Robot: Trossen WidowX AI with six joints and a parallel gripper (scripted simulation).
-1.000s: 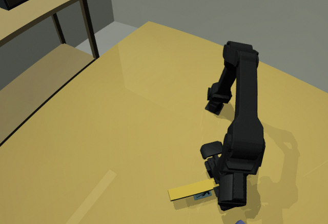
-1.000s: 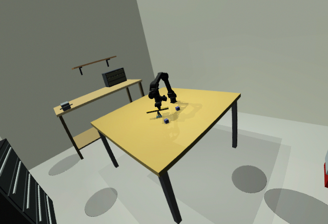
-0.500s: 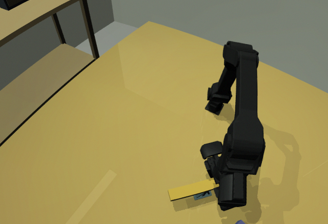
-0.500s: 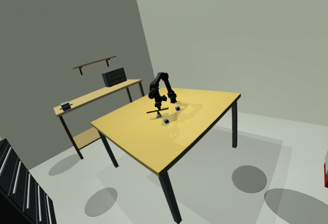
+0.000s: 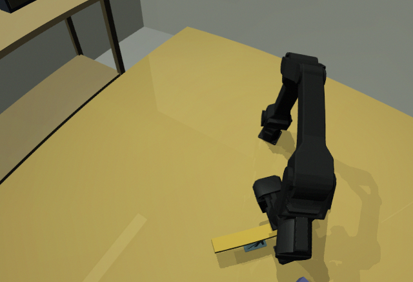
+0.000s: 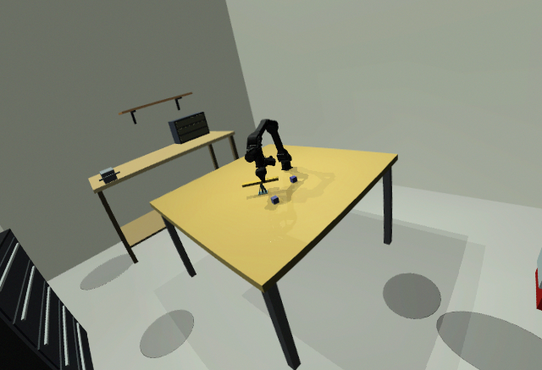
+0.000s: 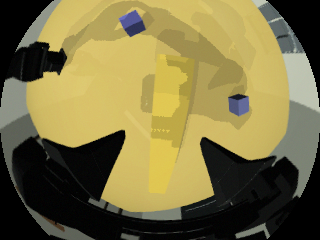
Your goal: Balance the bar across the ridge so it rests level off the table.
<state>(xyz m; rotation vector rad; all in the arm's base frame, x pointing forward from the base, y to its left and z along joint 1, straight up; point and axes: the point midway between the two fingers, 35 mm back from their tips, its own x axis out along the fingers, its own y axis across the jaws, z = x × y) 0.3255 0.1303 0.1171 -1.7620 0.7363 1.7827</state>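
Now: gripper tip 20 mm short of the yellow bar, 20 mm to the left of it and 10 mm above it.
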